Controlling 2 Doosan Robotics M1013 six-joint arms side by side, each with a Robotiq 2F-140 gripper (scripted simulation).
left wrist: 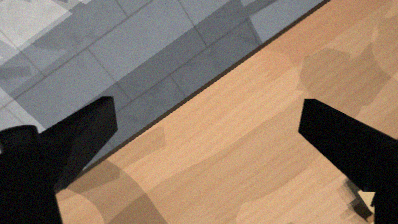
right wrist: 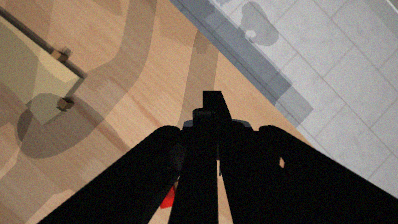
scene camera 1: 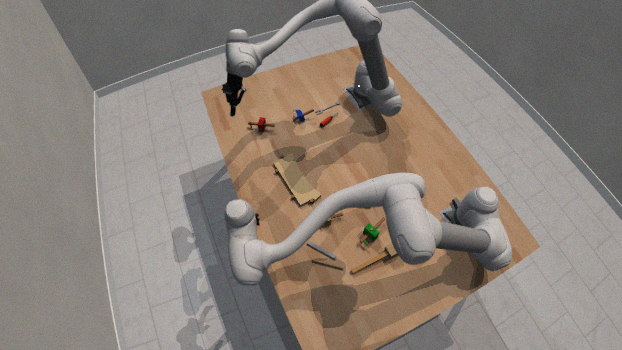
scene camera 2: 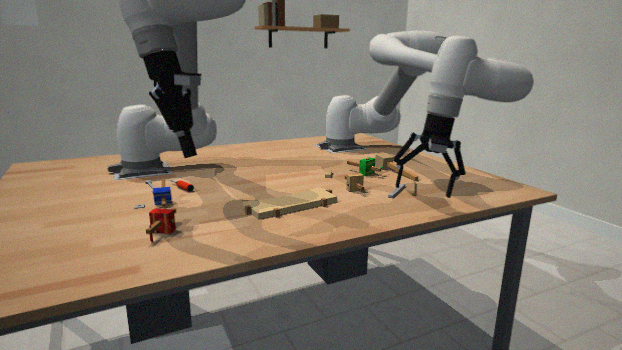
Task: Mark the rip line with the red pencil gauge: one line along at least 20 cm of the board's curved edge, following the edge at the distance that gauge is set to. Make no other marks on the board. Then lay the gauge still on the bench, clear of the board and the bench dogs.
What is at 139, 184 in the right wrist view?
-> My right gripper.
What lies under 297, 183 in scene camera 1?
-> A pale board.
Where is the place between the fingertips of my left gripper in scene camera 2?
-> At 422, 191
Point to a pale board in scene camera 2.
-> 266, 205
